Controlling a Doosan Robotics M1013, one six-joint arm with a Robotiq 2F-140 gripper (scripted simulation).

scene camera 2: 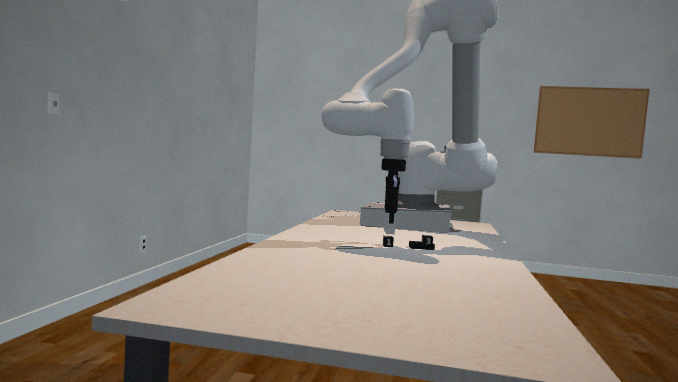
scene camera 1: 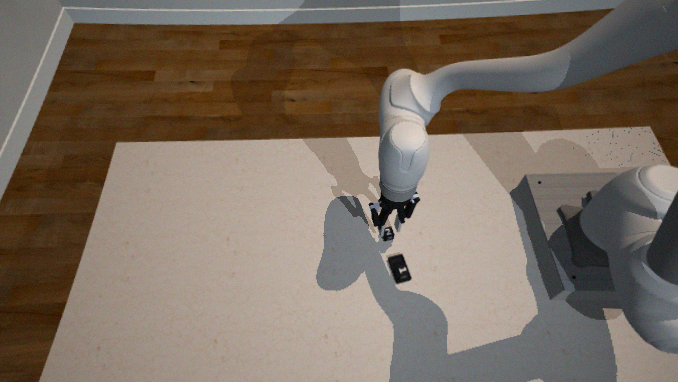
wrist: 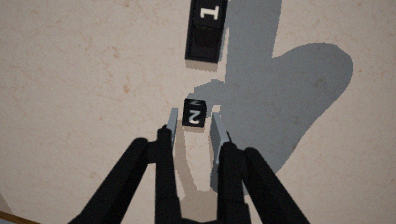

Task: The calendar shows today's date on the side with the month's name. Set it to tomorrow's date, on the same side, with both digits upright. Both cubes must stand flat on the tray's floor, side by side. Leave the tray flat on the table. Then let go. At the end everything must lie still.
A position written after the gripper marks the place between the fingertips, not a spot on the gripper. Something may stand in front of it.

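Observation:
The gripper (scene camera 1: 388,230), (scene camera 2: 389,232), (wrist: 194,120) is visible in scene camera 1, in scene camera 2 and in the wrist view.

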